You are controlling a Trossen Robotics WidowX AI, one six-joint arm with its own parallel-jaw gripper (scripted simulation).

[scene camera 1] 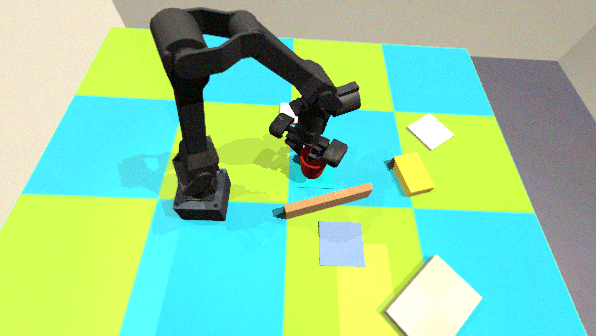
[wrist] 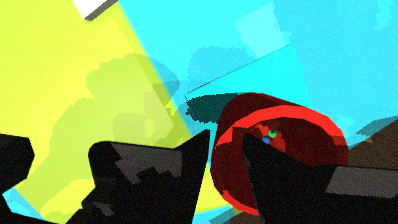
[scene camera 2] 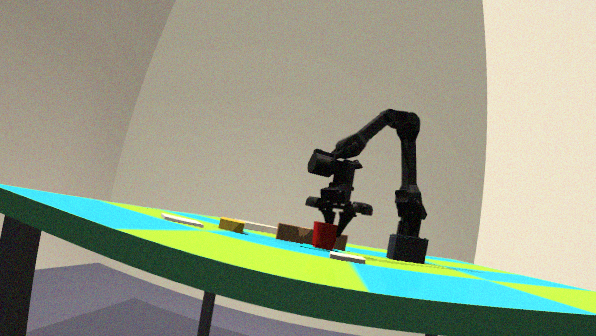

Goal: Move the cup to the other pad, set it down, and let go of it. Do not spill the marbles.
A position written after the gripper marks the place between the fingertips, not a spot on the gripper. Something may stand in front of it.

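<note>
Gripper (scene camera 1: 304, 157), yellow block (scene camera 1: 411, 173), wooden bar (scene camera 1: 291, 210), pale blue pad (scene camera 1: 340, 243). Gripper (wrist: 226, 137), red cup (wrist: 306, 135), teal pad (wrist: 279, 74); yellow block out of frame in the wrist view. Gripper (scene camera 2: 332, 236), wooden bar (scene camera 2: 287, 232).
</note>
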